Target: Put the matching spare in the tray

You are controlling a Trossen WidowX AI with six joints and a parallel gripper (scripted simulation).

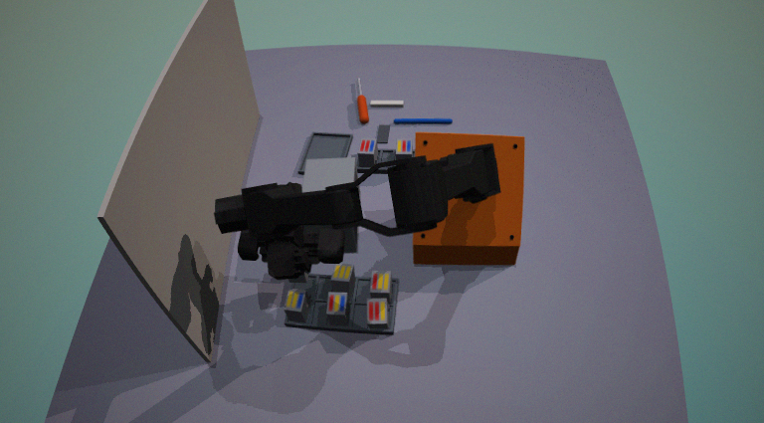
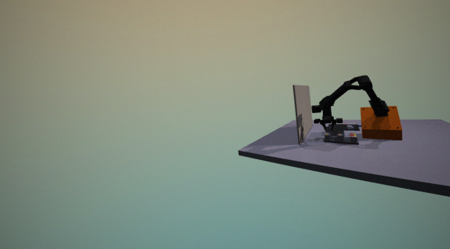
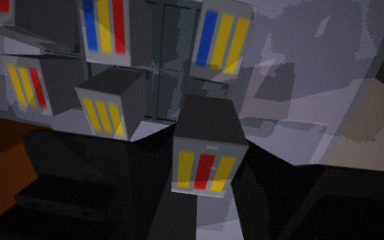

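Right now my gripper tip is 350 mm to the left of the dark tray, 50 mm above it and 30 mm past it. Also, from my gripper tip: beige panel: 180 mm ahead, 170 mm to the right, 170 mm above; rack: 310 mm to the right, 170 mm behind, 50 mm below; mounted unit: 150 mm to the right, 50 mm behind, 10 mm below.
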